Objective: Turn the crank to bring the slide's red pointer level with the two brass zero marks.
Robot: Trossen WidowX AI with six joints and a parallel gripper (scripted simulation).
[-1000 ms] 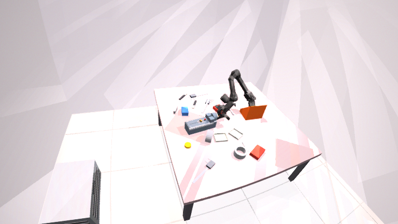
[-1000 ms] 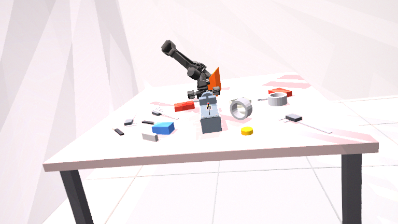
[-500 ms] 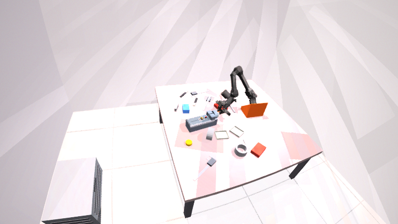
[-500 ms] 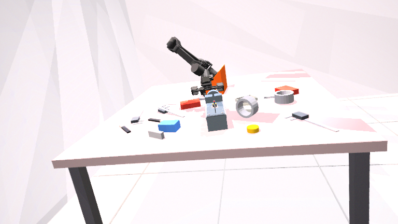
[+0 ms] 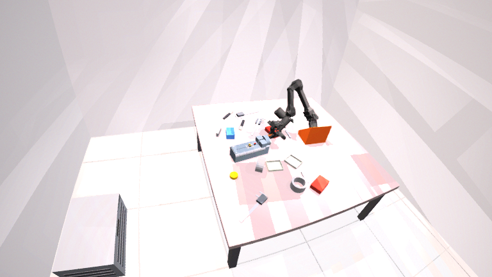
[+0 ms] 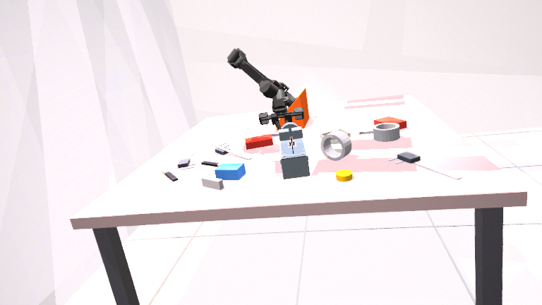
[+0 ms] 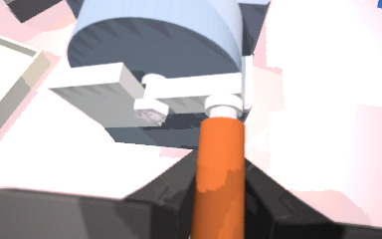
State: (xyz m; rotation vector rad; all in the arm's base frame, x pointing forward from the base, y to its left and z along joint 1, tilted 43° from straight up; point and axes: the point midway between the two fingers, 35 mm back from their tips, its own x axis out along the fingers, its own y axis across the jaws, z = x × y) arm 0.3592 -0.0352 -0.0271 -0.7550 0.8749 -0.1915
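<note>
The red pointer is 120 mm ahead of my gripper tip, 50 mm to the left of it and 10 mm above it. Round my gripper tip: orange handle 20 mm behind, 20 mm above; then yellow disc 320 mm ahead, 220 mm to the left, 60 mm below; then blue block 230 mm ahead, 170 mm to the right, 50 mm below.
</note>
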